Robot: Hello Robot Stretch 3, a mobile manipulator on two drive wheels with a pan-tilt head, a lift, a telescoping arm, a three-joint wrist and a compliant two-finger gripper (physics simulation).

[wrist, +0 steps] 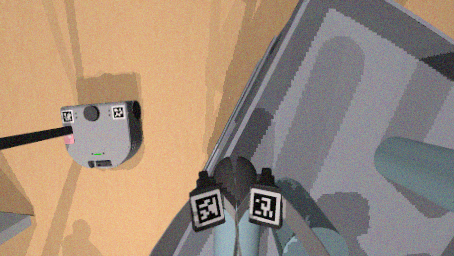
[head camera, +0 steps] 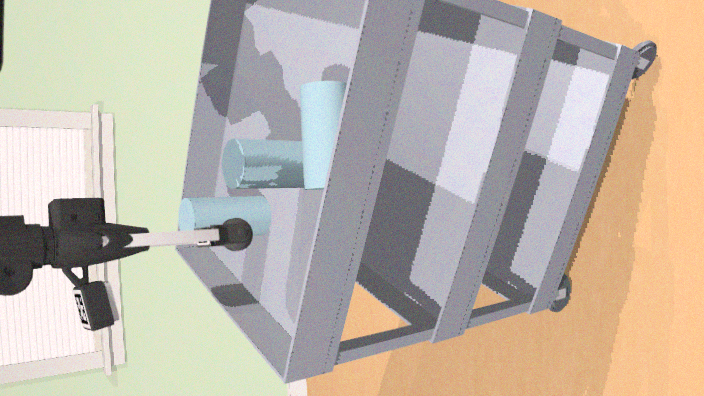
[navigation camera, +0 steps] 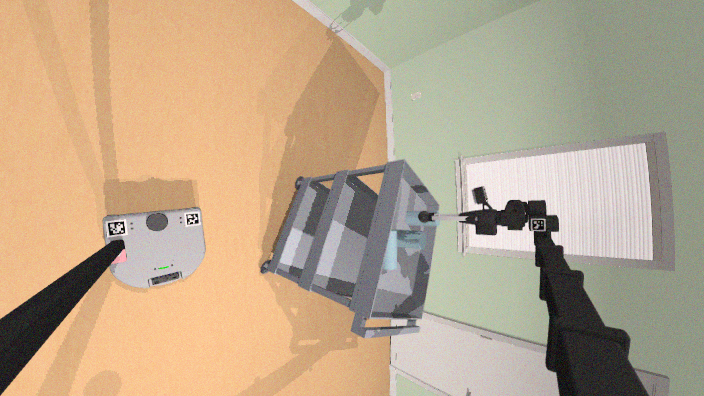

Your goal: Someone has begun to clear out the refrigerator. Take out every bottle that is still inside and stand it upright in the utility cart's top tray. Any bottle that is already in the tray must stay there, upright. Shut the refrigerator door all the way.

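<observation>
The cart's top tray [head camera: 375,100] [navigation camera: 376,235] [wrist: 390,95] holds three light blue bottles. One bottle [head camera: 320,132] [navigation camera: 391,252] [wrist: 223,245] lies on its side along the tray's near wall. A second bottle [head camera: 267,162] [navigation camera: 411,241] [wrist: 300,205] stands upright beside it. A third bottle [head camera: 220,207] [navigation camera: 414,219] [wrist: 425,170] stands upright nearer one end. My gripper [head camera: 236,234] [navigation camera: 425,216] [wrist: 235,174] is shut and empty, its fingertips together above the tray. It overlaps the third bottle in the head view, but is apart from it in the wrist view. The refrigerator does not show.
My base [navigation camera: 160,245] [wrist: 102,135] stands on the floor apart from the cart. The cart's lower shelves show below the tray. Its handle [navigation camera: 385,331] is at the far end from my gripper. A window blind [head camera: 45,225] [navigation camera: 600,200] is on the green wall behind my wrist.
</observation>
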